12 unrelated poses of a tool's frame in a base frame.
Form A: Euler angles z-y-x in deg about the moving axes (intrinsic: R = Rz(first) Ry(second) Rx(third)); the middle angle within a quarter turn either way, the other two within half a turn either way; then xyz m.
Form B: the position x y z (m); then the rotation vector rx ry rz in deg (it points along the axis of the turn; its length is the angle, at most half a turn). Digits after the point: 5 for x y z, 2 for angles.
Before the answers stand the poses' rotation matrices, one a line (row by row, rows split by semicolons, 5 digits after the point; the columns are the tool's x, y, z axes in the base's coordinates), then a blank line. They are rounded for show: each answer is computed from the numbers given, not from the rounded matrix.
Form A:
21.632, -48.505, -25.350, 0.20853, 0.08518, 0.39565
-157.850, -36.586, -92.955, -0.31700, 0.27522, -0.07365
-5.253, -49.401, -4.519, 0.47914, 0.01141, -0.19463
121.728, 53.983, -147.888, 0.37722, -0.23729, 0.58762
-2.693, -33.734, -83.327, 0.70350, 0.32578, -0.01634
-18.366, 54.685, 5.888, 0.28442, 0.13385, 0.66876
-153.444, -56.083, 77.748, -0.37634, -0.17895, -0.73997
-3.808, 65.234, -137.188, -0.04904, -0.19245, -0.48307
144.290, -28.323, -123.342, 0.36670, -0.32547, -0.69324
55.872, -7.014, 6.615, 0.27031, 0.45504, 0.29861
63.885, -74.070, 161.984, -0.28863, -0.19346, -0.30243
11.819, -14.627, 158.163, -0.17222, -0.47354, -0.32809
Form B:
0.61589 -0.03504 -0.78705; 0.24425 0.95828 0.14846; 0.74901 -0.28367 0.59876
-0.74370 -0.57074 0.34807; -0.30274 -0.17668 -0.93655; 0.59603 -0.80190 -0.04139
0.64803 0.15084 -0.74653; -0.05958 0.98723 0.14776; 0.75928 -0.05127 0.64874
-0.30924 0.94654 -0.09185; 0.50015 0.07973 -0.86226; -0.80884 -0.31258 -0.49806
0.83071 0.55643 -0.01779; -0.03907 0.09016 0.99516; 0.55534 -0.82599 0.09664
0.54863 0.39287 0.73801; -0.18214 0.91768 -0.35311; -0.81599 0.05930 0.57502
-0.49912 0.82026 -0.27937; -0.24946 0.17273 0.95286; 0.82985 0.54528 0.11841
0.41799 -0.66445 -0.61951; -0.02782 -0.69098 0.72233; -0.90803 -0.28469 -0.30731
-0.71478 -0.00102 -0.69935; 0.51381 0.67764 -0.52613; 0.47444 -0.73540 -0.48384
0.55684 -0.83017 0.02730; 0.82159 0.54566 -0.16504; 0.12211 0.11434 0.98591
0.12081 0.72298 0.68023; 0.24644 -0.68564 0.68496; 0.96160 0.08489 -0.26101
0.94708 0.09818 0.30562; 0.19818 -0.92781 -0.31607; 0.25253 0.35991 -0.89816

0.20853, 0.08518, 0.39565, -14.43, -51.29, 9.33
-0.31700, 0.27522, -0.07365, 58.40, -107.54, 116.24
0.47914, 0.01141, -0.19463, -6.50, -49.16, -6.87
0.37722, -0.23729, 0.58762, 81.68, 106.54, -66.33
0.70350, 0.32578, -0.01634, -81.50, -25.65, -26.65
0.28442, 0.13385, 0.66876, 14.16, 53.35, -19.74
-0.37634, -0.17895, -0.73997, -32.51, -88.48, -85.33
-0.04904, -0.19245, -0.48307, -116.82, 33.47, 73.85
0.36670, -0.32547, -0.69324, -22.48, -126.09, 55.30
0.27031, 0.45504, 0.29861, 9.50, -3.22, 56.14
-0.28863, -0.19346, -0.30243, -114.61, -53.74, -91.02
-0.17222, -0.47354, -0.32809, 157.76, 12.39, 23.34

